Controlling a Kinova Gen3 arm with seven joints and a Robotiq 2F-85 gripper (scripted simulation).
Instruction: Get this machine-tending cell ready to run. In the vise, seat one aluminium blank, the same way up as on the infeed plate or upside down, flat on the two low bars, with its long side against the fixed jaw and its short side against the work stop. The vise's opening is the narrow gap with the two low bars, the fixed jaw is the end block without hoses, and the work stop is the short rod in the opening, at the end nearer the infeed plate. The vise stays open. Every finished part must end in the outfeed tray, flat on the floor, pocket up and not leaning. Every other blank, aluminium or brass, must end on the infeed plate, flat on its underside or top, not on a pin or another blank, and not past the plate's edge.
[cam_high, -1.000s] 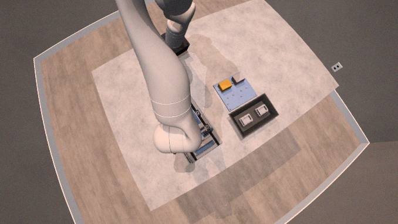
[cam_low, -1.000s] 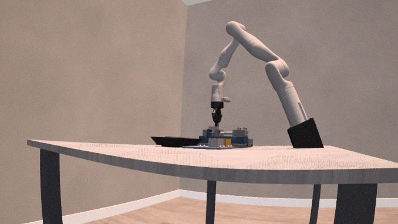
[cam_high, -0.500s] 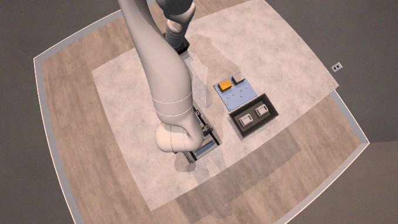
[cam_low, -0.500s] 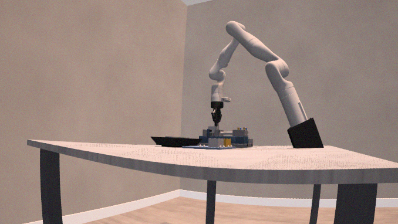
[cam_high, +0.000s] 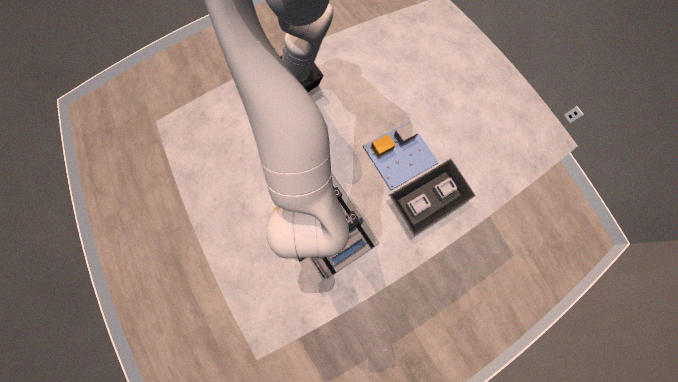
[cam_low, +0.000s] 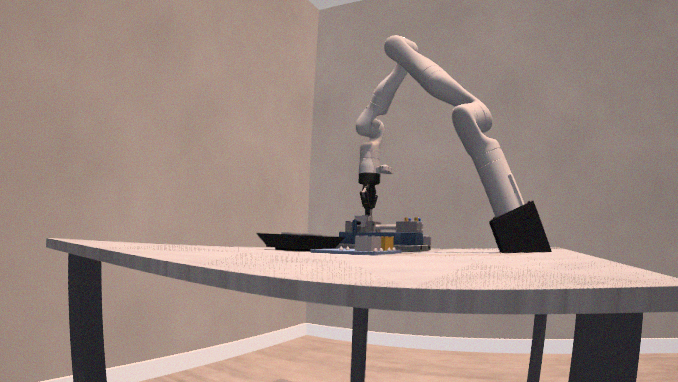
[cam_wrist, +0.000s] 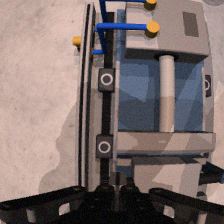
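My hand is 40 mm to the right of the aluminium blank and 20 mm above it. Also, from my hand: blue vise base (80 mm below, 70 mm behind, 40 mm to the left); brass blank (300 mm to the left, 200 mm behind, 100 mm below).
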